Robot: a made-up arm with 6 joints. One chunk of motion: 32 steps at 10 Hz.
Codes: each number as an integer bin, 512 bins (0 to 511) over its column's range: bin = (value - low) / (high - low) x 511, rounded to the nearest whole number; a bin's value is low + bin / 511 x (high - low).
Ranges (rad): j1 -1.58..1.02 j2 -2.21..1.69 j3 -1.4..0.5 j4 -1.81..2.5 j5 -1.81..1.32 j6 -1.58..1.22
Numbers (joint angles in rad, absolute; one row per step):
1: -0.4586 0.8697 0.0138 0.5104 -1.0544 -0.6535
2: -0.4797 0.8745 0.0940 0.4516 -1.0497 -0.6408
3: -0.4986 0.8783 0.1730 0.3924 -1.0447 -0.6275
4: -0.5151 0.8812 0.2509 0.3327 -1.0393 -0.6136
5: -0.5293 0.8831 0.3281 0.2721 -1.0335 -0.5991
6: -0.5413 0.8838 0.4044 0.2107 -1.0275 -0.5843
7: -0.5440 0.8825 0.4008 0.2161 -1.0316 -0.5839
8: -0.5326 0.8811 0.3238 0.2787 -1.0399 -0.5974
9: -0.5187 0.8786 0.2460 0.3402 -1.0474 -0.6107
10: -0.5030 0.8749 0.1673 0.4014 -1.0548 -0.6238
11: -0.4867 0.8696 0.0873 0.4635 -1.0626 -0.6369
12: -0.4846 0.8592 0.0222 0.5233 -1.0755 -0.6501
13: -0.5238 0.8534 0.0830 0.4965 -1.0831 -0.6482
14: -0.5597 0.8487 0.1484 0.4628 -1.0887 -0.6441
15: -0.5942 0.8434 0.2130 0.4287 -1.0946 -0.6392
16: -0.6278 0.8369 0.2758 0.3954 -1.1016 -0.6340
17: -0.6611 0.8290 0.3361 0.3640 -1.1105 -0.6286
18: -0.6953 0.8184 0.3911 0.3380 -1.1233 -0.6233
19: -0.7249 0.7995 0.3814 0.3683 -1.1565 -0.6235
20: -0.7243 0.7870 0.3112 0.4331 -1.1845 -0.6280
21: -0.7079 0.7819 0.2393 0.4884 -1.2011 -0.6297
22: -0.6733 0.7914 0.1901 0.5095 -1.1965 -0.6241
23: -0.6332 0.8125 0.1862 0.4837 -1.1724 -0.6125
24: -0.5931 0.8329 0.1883 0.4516 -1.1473 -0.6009
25: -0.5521 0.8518 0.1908 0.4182 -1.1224 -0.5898
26: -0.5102 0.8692 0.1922 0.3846 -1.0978 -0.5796
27: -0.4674 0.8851 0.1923 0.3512 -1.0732 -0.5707
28: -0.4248 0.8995 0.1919 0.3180 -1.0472 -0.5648
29: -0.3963 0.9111 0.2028 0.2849 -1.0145 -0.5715
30: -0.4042 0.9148 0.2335 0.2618 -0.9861 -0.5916
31: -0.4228 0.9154 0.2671 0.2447 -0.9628 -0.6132
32: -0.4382 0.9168 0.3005 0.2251 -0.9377 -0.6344
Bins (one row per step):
1: 220 404 380 275 123 169
2: 216 404 402 268 124 171
3: 213 405 423 261 125 174
4: 209 405 444 254 126 176
5: 207 405 465 247 127 179
6: 204 405 485 240 128 182
7: 204 405 484 240 127 182
8: 206 405 464 248 126 179
9: 209 405 443 255 125 177
10: 212 404 422 262 123 175
11: 215 404 400 270 122 172
12: 215 402 382 277 120 170
13: 208 401 399 273 119 170
14: 201 401 416 269 118 171
15: 194 400 434 265 117 172
16: 187 399 451 261 116 173
17: 181 398 467 258 114 174
18: 174 397 482 255 112 175
19: 168 394 479 258 107 175
20: 168 393 460 266 102 174
21: 171 392 441 273 99 173
22: 178 393 428 275 100 174
23: 186 396 427 272 104 177
24: 194 399 427 268 108 179
25: 202 401 428 264 112 181
26: 210 403 428 260 116 183
27: 219 406 428 256 120 184
28: 227 407 428 252 125 185
29: 233 409 431 248 130 184
30: 231 409 439 246 135 180
31: 227 410 448 244 138 176
32: 224 410 457 241 142 173

